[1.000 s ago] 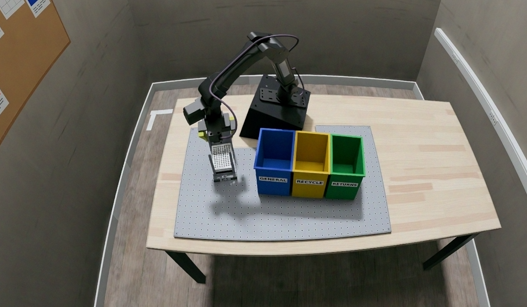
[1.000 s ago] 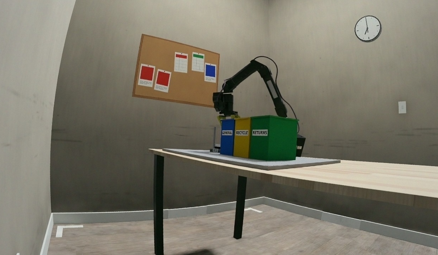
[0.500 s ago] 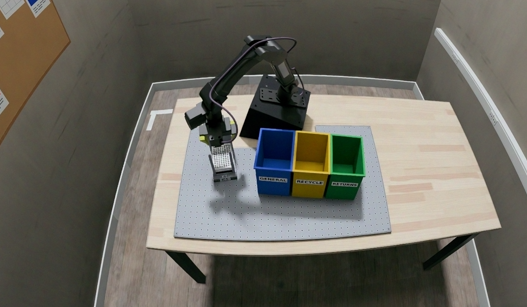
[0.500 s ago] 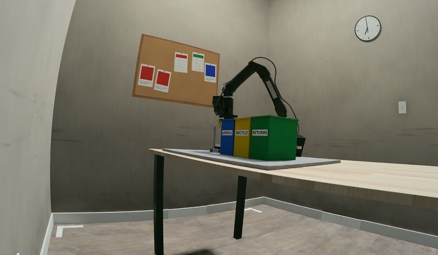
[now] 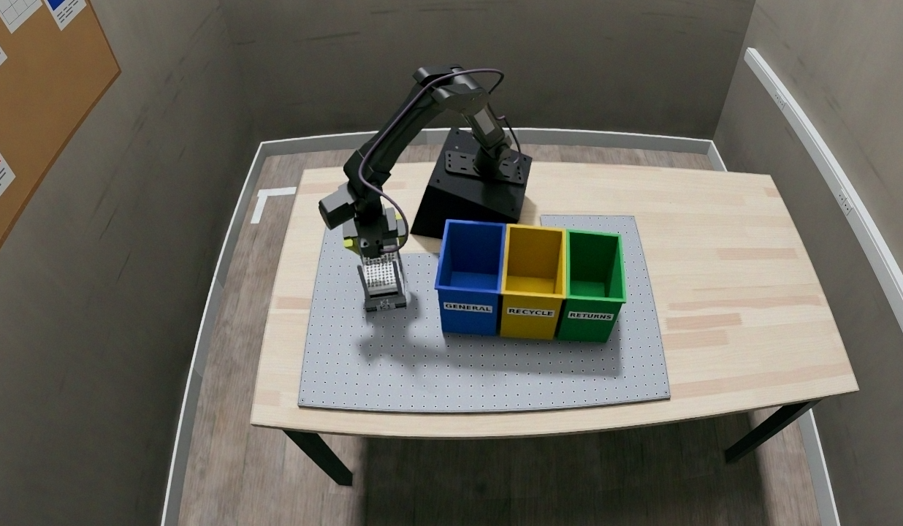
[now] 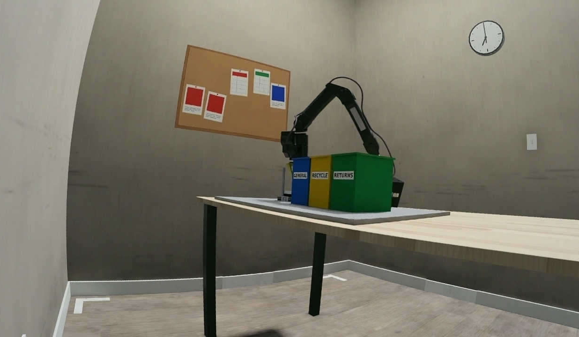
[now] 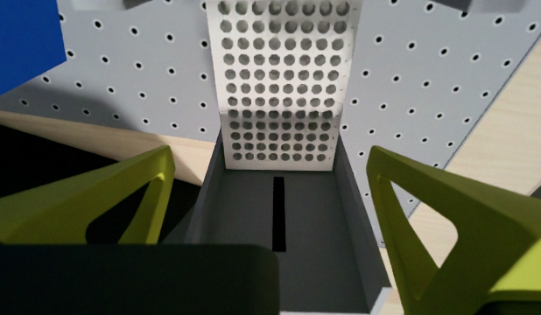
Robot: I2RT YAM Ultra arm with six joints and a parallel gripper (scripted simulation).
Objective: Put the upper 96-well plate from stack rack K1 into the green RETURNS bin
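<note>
The white 96-well plate lies 70 mm below my hand. From my hand the other things lie so: yellow recycle bin 100 mm ahead, 340 mm to the left, 30 mm below; then dark plate 90 mm below; then blue general bin 80 mm ahead, 210 mm to the left, 30 mm below.
</note>
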